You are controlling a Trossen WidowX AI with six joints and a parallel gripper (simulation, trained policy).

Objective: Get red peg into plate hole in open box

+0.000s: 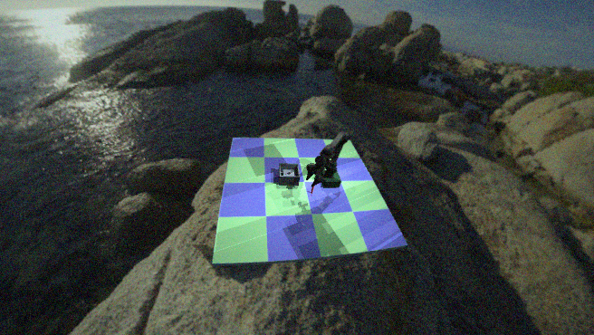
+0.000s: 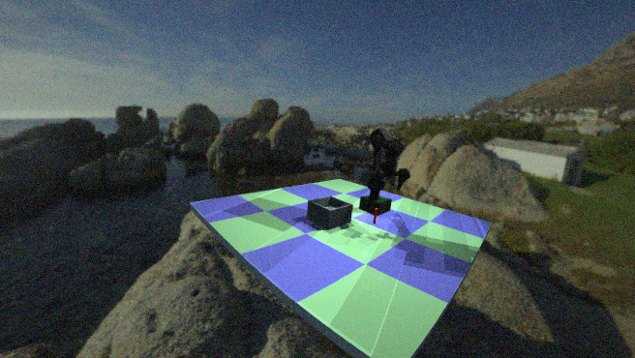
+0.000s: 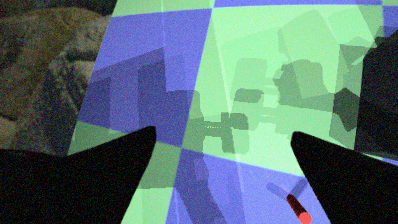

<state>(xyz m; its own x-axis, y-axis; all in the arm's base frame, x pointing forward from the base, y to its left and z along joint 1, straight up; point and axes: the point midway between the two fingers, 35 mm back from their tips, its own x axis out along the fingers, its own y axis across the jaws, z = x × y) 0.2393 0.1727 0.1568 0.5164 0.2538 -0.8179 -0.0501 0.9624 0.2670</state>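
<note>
The red peg lies 80 mm behind my gripper tip, 80 mm to the right of it and 160 mm below it. From my gripper tip the other things lie so: dark box: 70 mm ahead, 270 mm to the right, 180 mm below; then light plate: 70 mm ahead, 270 mm to the right, 160 mm below.
</note>
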